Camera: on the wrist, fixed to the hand. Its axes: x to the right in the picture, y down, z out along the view.
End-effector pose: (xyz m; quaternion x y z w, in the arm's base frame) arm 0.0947 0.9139 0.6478 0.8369 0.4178 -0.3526 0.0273
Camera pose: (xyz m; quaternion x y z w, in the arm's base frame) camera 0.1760 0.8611 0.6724 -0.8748 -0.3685 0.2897 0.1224
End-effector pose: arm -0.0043 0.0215 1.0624 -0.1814 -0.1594 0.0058 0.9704
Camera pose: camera -0.0031 0.0848 0.9850 -0.0664 -0.0318 0.0072 0.9973
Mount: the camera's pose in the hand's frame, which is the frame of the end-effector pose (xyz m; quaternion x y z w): -0.0183 0.0866 -0.0466 0.1174 0.1272 0.0060 0.9849
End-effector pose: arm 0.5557 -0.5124 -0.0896 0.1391 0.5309 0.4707 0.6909
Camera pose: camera 0.4720 -0.4965 -0.0372 0.1614 0.6651 0.4231 0.5937
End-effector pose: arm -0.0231 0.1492 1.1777 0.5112 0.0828 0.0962 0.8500
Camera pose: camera -0.0588 0.2241 1.2335 0.5915 0.1979 0.1552 0.7661
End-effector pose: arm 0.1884 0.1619 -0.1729 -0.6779 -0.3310 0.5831 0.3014
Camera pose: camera 0.2411 0.0943 -0.2245 -0.7084 -0.2151 0.5287 0.4150
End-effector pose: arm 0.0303 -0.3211 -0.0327 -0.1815 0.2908 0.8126 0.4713
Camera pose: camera -0.0352 -0.3967 -0.0318 -0.2250 0.4429 0.7459 0.4436
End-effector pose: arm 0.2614 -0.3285 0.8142 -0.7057 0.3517 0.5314 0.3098
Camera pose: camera 0.2113 -0.4118 0.8378 -0.7241 0.4524 0.3942 0.3400
